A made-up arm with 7 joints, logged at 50 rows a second.
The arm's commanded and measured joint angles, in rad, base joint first. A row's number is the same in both.
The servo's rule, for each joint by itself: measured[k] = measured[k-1] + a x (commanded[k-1-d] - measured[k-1]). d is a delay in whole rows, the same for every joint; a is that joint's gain. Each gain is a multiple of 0.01, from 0.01 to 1. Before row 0 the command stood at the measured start. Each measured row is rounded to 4 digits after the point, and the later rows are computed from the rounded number. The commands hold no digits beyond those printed.
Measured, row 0:
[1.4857 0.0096 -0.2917 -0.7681 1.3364 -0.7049 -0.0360]
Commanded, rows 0 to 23:
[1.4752 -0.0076 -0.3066 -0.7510 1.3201 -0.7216 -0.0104]
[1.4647 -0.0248 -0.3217 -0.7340 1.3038 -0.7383 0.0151]
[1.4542 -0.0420 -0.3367 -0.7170 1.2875 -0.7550 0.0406]
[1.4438 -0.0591 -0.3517 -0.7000 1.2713 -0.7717 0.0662]
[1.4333 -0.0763 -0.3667 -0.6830 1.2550 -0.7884 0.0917]
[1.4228 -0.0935 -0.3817 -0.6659 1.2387 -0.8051 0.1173]
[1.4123 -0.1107 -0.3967 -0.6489 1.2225 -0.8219 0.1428]
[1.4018 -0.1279 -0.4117 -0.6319 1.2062 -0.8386 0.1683]
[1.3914 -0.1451 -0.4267 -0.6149 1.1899 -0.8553 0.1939]
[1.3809 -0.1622 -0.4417 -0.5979 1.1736 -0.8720 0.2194]
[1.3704 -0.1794 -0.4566 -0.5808 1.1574 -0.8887 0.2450]
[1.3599 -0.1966 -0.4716 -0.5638 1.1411 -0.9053 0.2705]
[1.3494 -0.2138 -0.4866 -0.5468 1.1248 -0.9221 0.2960]
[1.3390 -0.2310 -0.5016 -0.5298 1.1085 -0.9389 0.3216]
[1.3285 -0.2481 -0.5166 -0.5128 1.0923 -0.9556 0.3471]
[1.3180 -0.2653 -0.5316 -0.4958 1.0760 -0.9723 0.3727]
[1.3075 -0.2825 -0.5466 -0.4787 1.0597 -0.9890 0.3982]
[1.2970 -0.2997 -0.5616 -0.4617 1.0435 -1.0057 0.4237]
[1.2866 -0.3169 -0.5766 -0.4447 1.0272 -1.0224 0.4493]
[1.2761 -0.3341 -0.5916 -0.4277 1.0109 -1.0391 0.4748]
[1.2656 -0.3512 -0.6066 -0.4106 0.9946 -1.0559 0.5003]
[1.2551 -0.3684 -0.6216 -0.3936 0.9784 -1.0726 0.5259]
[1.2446 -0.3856 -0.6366 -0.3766 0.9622 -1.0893 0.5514]
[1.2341 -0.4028 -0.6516 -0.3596 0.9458 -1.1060 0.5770]
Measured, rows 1 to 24:
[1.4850 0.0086 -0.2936 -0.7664 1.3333 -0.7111 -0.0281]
[1.4836 0.0066 -0.2973 -0.7632 1.3277 -0.7212 -0.0147]
[1.4815 0.0037 -0.3024 -0.7586 1.3201 -0.7337 0.0024]
[1.4789 -0.0001 -0.3088 -0.7527 1.3108 -0.7478 0.0222]
[1.4757 -0.0047 -0.3163 -0.7457 1.3002 -0.7628 0.0437]
[1.4720 -0.0100 -0.3248 -0.7377 1.2885 -0.7785 0.0665]
[1.4678 -0.0160 -0.3341 -0.7288 1.2760 -0.7946 0.0902]
[1.4632 -0.0227 -0.3442 -0.7191 1.2627 -0.8109 0.1144]
[1.4582 -0.0300 -0.3549 -0.7087 1.2489 -0.8273 0.1390]
[1.4528 -0.0379 -0.3662 -0.6976 1.2346 -0.8438 0.1639]
[1.4470 -0.0464 -0.3780 -0.6859 1.2199 -0.8604 0.1890]
[1.4409 -0.0554 -0.3902 -0.6737 1.2049 -0.8770 0.2143]
[1.4345 -0.0649 -0.4027 -0.6610 1.1897 -0.8937 0.2396]
[1.4278 -0.0749 -0.4156 -0.6479 1.1743 -0.9104 0.2650]
[1.4208 -0.0853 -0.4287 -0.6344 1.1587 -0.9271 0.2905]
[1.4136 -0.0961 -0.4421 -0.6205 1.1430 -0.9438 0.3160]
[1.4062 -0.1073 -0.4557 -0.6063 1.1272 -0.9605 0.3415]
[1.3986 -0.1188 -0.4695 -0.5918 1.1113 -0.9772 0.3670]
[1.3908 -0.1307 -0.4834 -0.5771 1.0953 -0.9939 0.3925]
[1.3828 -0.1429 -0.4975 -0.5622 1.0793 -1.0106 0.4180]
[1.3746 -0.1554 -0.5117 -0.5470 1.0632 -1.0274 0.4435]
[1.3662 -0.1682 -0.5260 -0.5317 1.0471 -1.0441 0.4690]
[1.3577 -0.1812 -0.5404 -0.5162 1.0310 -1.0608 0.4945]
[1.3490 -0.1945 -0.5549 -0.5005 1.0148 -1.0775 0.5201]
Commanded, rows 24 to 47:
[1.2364 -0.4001 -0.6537 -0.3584 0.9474 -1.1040 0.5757]
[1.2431 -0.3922 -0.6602 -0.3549 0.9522 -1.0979 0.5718]
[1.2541 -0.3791 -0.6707 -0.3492 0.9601 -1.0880 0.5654]
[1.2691 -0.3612 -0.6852 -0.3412 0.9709 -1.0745 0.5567]
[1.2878 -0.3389 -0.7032 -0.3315 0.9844 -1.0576 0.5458]
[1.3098 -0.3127 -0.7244 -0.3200 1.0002 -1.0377 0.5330]
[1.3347 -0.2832 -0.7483 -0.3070 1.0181 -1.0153 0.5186]
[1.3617 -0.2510 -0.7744 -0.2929 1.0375 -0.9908 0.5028]
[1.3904 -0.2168 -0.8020 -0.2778 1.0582 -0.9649 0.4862]
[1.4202 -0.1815 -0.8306 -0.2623 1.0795 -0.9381 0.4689]
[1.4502 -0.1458 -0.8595 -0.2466 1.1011 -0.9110 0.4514]
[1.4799 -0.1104 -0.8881 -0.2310 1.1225 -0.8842 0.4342]
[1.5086 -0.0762 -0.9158 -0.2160 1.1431 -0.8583 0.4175]
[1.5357 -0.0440 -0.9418 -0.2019 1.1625 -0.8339 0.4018]
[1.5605 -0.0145 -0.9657 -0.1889 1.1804 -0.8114 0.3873]
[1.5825 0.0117 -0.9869 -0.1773 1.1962 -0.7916 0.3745]
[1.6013 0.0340 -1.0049 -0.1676 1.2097 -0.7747 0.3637]
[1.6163 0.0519 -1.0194 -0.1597 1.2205 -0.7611 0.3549]
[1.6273 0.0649 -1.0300 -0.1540 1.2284 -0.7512 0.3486]
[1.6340 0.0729 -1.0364 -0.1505 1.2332 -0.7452 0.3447]
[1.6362 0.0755 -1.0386 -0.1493 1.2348 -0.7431 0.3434]
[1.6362 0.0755 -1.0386 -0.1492 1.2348 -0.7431 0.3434]
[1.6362 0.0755 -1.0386 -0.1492 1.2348 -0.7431 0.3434]
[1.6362 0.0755 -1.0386 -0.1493 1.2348 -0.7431 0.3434]
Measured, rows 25 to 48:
[1.3411 -0.2068 -0.5677 -0.4863 1.0020 -1.0873 0.5373]
[1.3342 -0.2179 -0.5797 -0.4732 0.9925 -1.0912 0.5480]
[1.3286 -0.2276 -0.5915 -0.4608 0.9863 -1.0900 0.5534]
[1.3244 -0.2356 -0.6037 -0.4488 0.9834 -1.0843 0.5544]
[1.3218 -0.2418 -0.6166 -0.4371 0.9836 -1.0744 0.5517]
[1.3210 -0.2461 -0.6306 -0.4254 0.9868 -1.0608 0.5459]
[1.3220 -0.2483 -0.6459 -0.4136 0.9927 -1.0440 0.5374]
[1.3248 -0.2485 -0.6626 -0.4015 1.0012 -1.0243 0.5267]
[1.3294 -0.2466 -0.6807 -0.3891 1.0120 -1.0023 0.5141]
[1.3358 -0.2427 -0.7002 -0.3764 1.0248 -0.9785 0.5001]
[1.3438 -0.2369 -0.7209 -0.3634 1.0393 -0.9535 0.4850]
[1.3533 -0.2293 -0.7426 -0.3502 1.0551 -0.9279 0.4693]
[1.3642 -0.2201 -0.7651 -0.3368 1.0718 -0.9021 0.4532]
[1.3762 -0.2095 -0.7881 -0.3233 1.0890 -0.8769 0.4373]
[1.3891 -0.1978 -0.8112 -0.3099 1.1064 -0.8527 0.4218]
[1.4026 -0.1852 -0.8340 -0.2966 1.1235 -0.8301 0.4071]
[1.4165 -0.1720 -0.8562 -0.2837 1.1399 -0.8096 0.3936]
[1.4305 -0.1586 -0.8774 -0.2713 1.1552 -0.7917 0.3816]
[1.4443 -0.1452 -0.8972 -0.2596 1.1691 -0.7767 0.3714]
[1.4576 -0.1321 -0.9153 -0.2487 1.1813 -0.7650 0.3631]
[1.4701 -0.1196 -0.9313 -0.2388 1.1915 -0.7569 0.3570]
[1.4817 -0.1079 -0.9452 -0.2298 1.1997 -0.7518 0.3528]
[1.4925 -0.0969 -0.9573 -0.2217 1.2064 -0.7486 0.3499]
[1.5026 -0.0866 -0.9679 -0.2145 1.2118 -0.7466 0.3479]

